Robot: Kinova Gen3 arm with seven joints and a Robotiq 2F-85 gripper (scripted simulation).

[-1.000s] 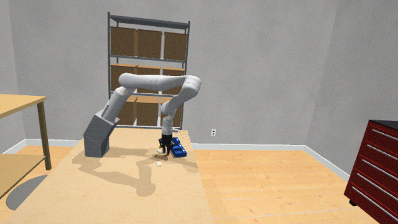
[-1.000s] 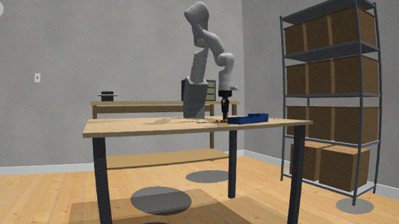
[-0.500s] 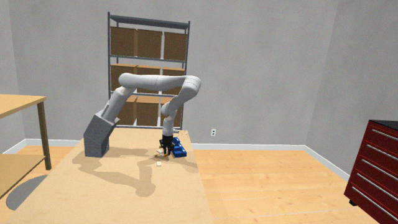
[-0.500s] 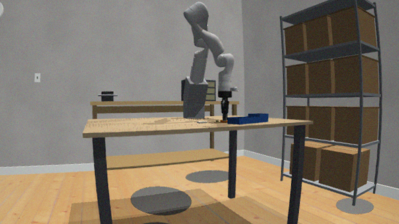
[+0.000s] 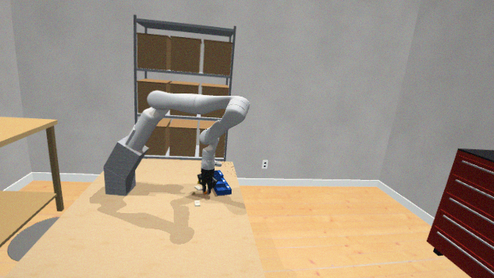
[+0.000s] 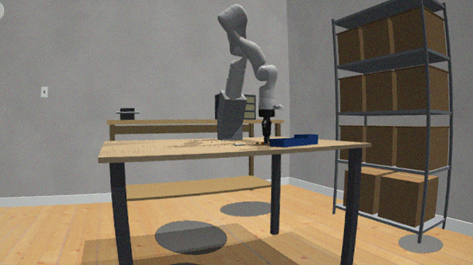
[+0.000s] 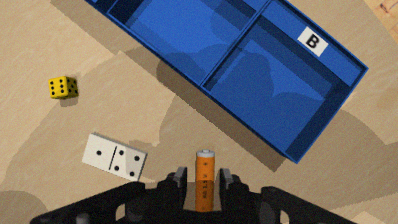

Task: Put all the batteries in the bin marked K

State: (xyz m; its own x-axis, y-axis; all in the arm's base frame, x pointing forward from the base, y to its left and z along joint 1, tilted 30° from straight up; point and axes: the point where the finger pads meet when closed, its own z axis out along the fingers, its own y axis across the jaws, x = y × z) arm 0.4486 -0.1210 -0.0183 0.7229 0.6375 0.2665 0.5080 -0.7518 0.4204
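My gripper is now 10 mm above the orange battery. The rest, counted from my hand: round black-and-yellow thing: 70 mm behind, 20 mm below, 10 mm to the left; then yellow die: 140 mm to the left, 10 mm below, 10 mm behind; then blue bin: 100 mm ahead, 90 mm to the left.
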